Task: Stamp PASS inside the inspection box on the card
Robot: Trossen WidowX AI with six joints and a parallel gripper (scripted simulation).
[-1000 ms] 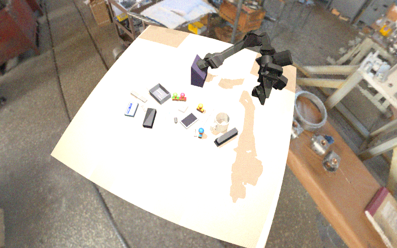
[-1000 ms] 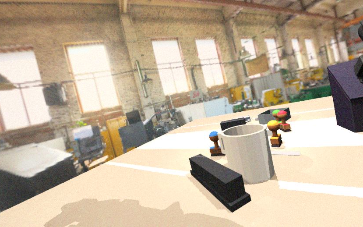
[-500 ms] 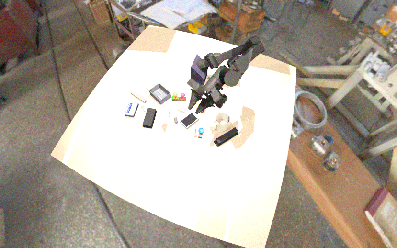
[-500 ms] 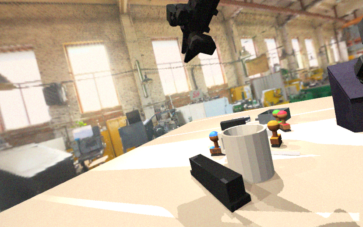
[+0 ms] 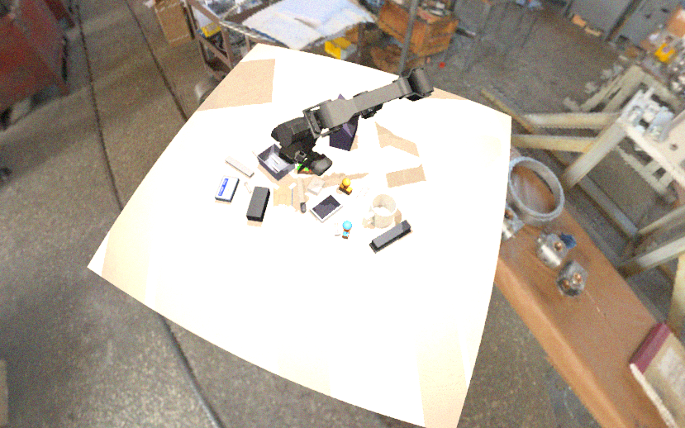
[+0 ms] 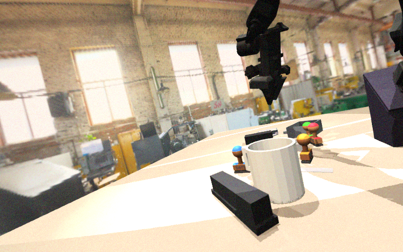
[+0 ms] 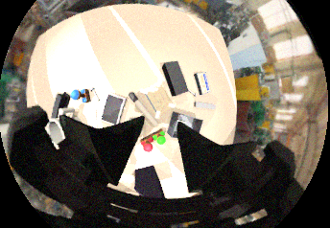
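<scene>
Now: gripper tip 13 cm above the green-knobbed stamp, 8 cm past it and 2 cm to the left of it. Also, from my gripper tip: dark marker 14 cm below, 3 cm to the left, 2 cm ahead; then white card 15 cm below, 4 cm ahead, 3 cm to the right; then red-knobbed stamp 13 cm below, 10 cm behind, 2 cm to the left.
</scene>
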